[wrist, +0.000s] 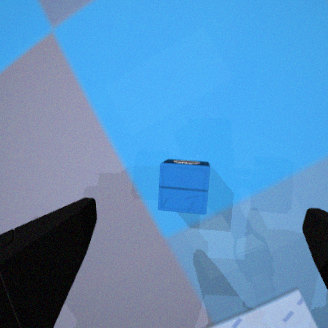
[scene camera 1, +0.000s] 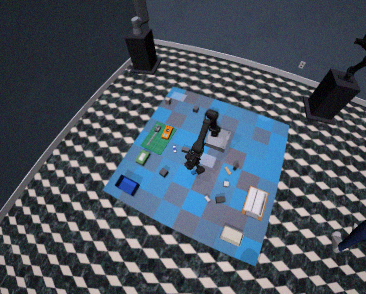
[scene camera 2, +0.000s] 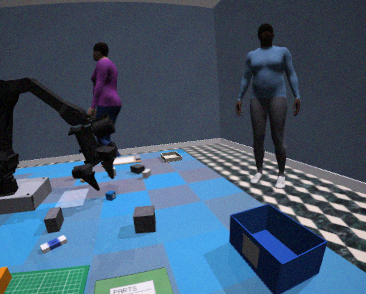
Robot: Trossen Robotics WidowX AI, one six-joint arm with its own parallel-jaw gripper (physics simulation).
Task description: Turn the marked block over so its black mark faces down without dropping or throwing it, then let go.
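Frame: origin at the arm's base, x ahead, y left, z up, level; millimetres.
Seen in the pictures: gripper, between the fingertips: (wrist: 200, 214) (scene camera 1: 193, 169) (scene camera 2: 106, 184); arm's base, origin of its link: (scene camera 1: 214, 133) (scene camera 2: 7, 192).
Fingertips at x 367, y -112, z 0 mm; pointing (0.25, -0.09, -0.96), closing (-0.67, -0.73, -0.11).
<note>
Pixels of each thing's top centre, then the offset from my fingertips to it.
- small blue block, centre of its top: (wrist: 182, 188) (scene camera 2: 110, 192) dx +9, dy +6, dz -35 mm
- white sheet, centre of its top: (scene camera 2: 72, 197) (scene camera 1: 205, 159) dx -132, dy +80, dz -56 mm
- dark cube, centre of its top: (scene camera 2: 143, 210) dx +70, dy -226, dz -9 mm
- dark upright block, centre of its top: (scene camera 2: 52, 212) dx -173, dy -103, dz -16 mm
- blue-and-white piece, centre of its top: (scene camera 2: 53, 241) dx -167, dy -202, dz -49 mm
- blue bin, centre of its top: (scene camera 2: 274, 227) (scene camera 1: 125, 184) dx +249, dy -479, dz +14 mm
A small blue block (scene camera 2: 110, 195) (wrist: 183, 187) rests on the blue mat. Its top face in the wrist view is plain blue with a thin dark line across it. A dark face with a pale curved detail shows as a thin strip at its far side; whether this is the black mark I cannot tell. Its underside is hidden. My gripper (scene camera 1: 195, 169) (scene camera 2: 104, 183) (wrist: 200, 214) is open and empty, fingers wide apart, pointing down above the block. The block lies between the two fingers' lines in the wrist view, slightly beyond the tips, and is not touched.
A white sheet (scene camera 2: 72, 197) (wrist: 270, 312) lies near the block. A dark cube (scene camera 2: 144, 219), a dark upright block (scene camera 2: 54, 220) and a blue-and-white piece (scene camera 2: 53, 243) stand or lie nearer scene camera 2. A blue bin (scene camera 1: 127, 184) (scene camera 2: 275, 261) is farther off.
</note>
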